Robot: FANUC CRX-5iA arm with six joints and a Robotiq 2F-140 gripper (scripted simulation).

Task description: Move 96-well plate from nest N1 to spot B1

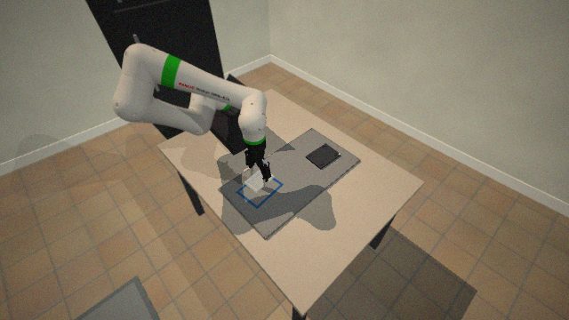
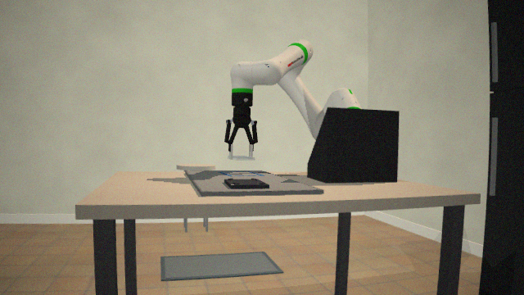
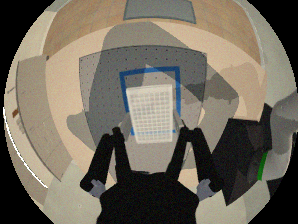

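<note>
The white 96-well plate is 2 cm below my hand. From my hand the other things lie so: black plate nest 11 cm ahead, 39 cm to the left, 8 cm below.
</note>
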